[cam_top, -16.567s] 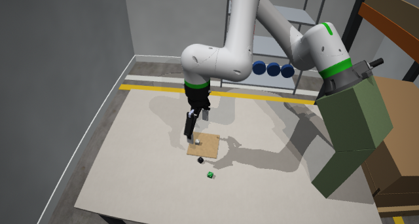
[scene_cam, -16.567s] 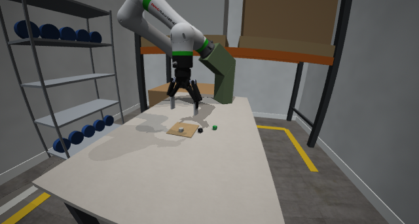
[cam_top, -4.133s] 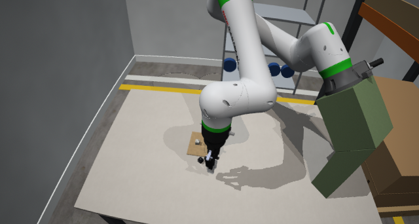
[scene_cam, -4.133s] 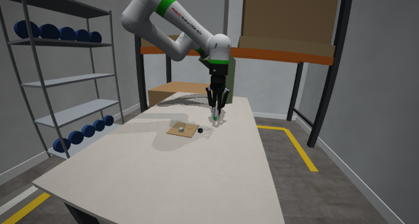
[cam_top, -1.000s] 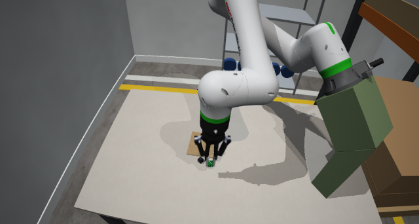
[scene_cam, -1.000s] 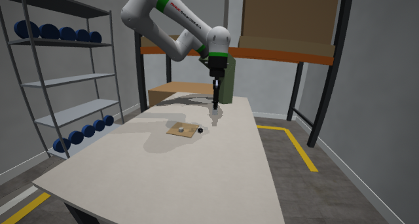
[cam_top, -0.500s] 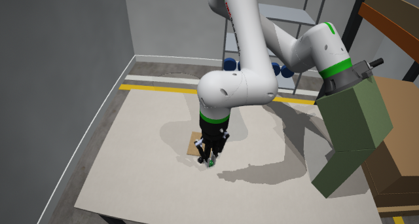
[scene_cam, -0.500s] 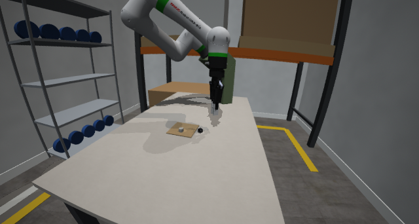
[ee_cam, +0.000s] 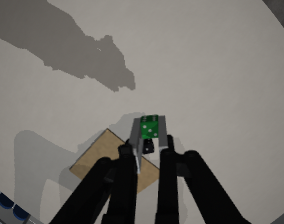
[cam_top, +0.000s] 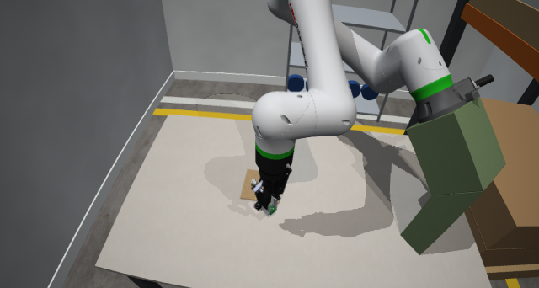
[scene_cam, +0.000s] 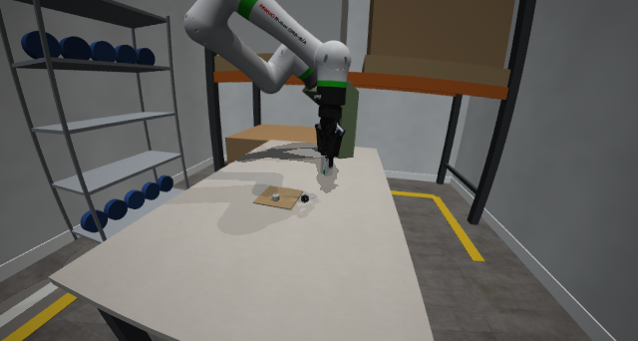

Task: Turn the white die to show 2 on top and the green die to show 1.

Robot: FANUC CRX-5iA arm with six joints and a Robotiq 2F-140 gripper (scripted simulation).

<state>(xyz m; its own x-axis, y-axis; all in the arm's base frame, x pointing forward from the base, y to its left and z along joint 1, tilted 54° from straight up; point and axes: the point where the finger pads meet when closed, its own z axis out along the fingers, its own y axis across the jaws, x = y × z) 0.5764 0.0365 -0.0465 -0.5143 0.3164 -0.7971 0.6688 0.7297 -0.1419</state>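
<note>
Now: hand 3 cm above the green die. The rest, counted from my hand: mat 17 cm to the right, 12 cm below, 1 cm ahead; then black die 12 cm below, 7 cm to the right, 3 cm ahead; then white die 17 cm to the right, 11 cm below, 4 cm ahead.
</note>
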